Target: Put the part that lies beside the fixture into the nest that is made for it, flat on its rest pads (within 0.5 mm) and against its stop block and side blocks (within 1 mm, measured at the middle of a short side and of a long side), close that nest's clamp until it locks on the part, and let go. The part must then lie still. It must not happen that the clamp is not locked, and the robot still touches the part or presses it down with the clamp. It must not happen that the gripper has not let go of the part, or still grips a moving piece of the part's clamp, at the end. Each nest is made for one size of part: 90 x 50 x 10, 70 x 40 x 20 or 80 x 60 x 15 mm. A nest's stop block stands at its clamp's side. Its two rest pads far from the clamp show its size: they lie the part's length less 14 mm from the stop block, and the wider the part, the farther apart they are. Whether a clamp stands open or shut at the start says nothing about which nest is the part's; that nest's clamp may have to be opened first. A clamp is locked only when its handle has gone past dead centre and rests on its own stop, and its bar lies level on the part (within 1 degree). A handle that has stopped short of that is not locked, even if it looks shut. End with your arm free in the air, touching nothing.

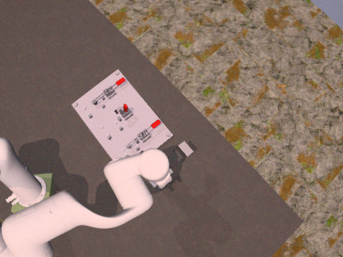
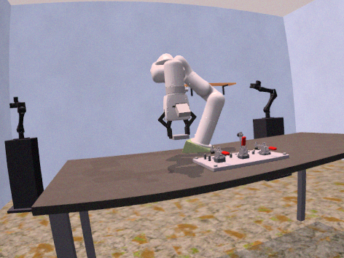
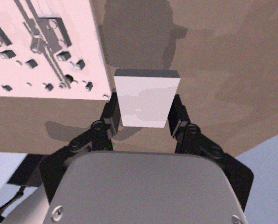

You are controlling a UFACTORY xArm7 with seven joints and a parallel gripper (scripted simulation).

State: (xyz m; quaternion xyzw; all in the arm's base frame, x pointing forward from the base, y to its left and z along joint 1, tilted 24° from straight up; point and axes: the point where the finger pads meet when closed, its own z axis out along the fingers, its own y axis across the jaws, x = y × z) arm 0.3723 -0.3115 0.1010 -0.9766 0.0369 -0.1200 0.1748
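The fixture plate is 26 cm to the left of my hand, 13 cm below it and 3 cm ahead of it. From my hand the other things lie so: toggle clamp (15 cm to the left, 9 cm below, 5 cm ahead); pale grey block part (1 cm below).
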